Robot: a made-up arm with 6 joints.
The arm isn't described. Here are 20 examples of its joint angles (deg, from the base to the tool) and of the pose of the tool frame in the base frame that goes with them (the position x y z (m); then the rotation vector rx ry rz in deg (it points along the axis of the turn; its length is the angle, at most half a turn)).
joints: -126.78 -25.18 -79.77 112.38 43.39 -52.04
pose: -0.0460 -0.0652 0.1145 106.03 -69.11 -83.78
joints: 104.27 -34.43 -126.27 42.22 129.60 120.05
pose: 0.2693 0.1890 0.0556 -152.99 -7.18 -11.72
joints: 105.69 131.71 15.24 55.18 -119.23 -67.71
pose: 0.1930 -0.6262 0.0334 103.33 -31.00 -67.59
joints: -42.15 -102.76 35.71 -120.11 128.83 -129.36
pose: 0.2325 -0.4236 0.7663 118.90 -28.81 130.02
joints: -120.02 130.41 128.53 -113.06 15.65 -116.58
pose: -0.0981 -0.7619 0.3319 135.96 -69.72 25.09
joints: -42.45 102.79 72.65 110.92 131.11 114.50
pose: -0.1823 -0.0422 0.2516 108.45 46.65 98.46
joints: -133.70 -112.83 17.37 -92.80 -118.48 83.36
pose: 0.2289 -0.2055 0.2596 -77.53 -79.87 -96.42
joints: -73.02 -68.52 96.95 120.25 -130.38 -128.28
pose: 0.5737 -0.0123 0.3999 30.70 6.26 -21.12
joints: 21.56 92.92 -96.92 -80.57 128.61 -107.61
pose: -0.1590 -0.5456 -0.3620 125.95 -54.82 -86.51
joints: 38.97 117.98 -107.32 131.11 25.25 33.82
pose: 0.0284 -0.0944 0.0434 -28.92 -15.69 83.98
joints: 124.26 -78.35 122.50 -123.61 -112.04 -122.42
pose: -0.3227 0.1066 0.2855 5.90 -74.14 -10.75
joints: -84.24 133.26 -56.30 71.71 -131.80 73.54
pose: -0.2107 -0.6428 0.3923 36.98 -53.72 -79.49
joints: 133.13 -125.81 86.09 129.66 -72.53 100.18
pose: -0.4541 -0.3362 -0.0565 6.03 -14.58 -166.83
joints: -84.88 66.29 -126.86 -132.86 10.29 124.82
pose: -0.3185 0.0926 0.4401 94.78 42.21 82.47
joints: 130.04 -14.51 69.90 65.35 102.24 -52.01
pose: -0.1031 -0.1623 -0.0289 -101.77 130.36 -42.19
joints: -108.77 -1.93 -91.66 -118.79 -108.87 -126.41
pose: 0.0101 0.0731 0.6440 -9.55 -45.93 -90.83
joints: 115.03 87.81 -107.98 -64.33 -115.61 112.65
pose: 0.1161 -0.3779 0.1894 -11.18 8.04 -161.00
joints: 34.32 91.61 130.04 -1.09 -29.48 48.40
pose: -0.0004 -0.4409 -0.1852 -8.53 129.37 -58.57
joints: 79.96 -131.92 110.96 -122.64 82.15 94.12
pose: -0.5153 -0.4903 0.0901 -52.93 143.54 3.04
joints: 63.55 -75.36 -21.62 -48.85 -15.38 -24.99
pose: -0.3549 -0.2516 0.4510 56.66 -56.93 14.56
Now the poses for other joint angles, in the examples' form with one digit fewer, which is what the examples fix.
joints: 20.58 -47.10 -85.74 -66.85 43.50 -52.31
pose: -0.548 0.271 0.468 -4.1 -120.6 -24.1
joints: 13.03 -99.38 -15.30 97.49 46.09 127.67
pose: 0.046 -0.128 0.335 73.2 29.1 -20.4
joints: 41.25 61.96 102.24 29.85 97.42 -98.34
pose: 0.127 -0.093 0.335 33.7 -68.6 1.6
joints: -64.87 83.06 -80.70 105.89 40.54 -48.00
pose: 0.022 -0.157 0.143 121.9 43.1 23.6
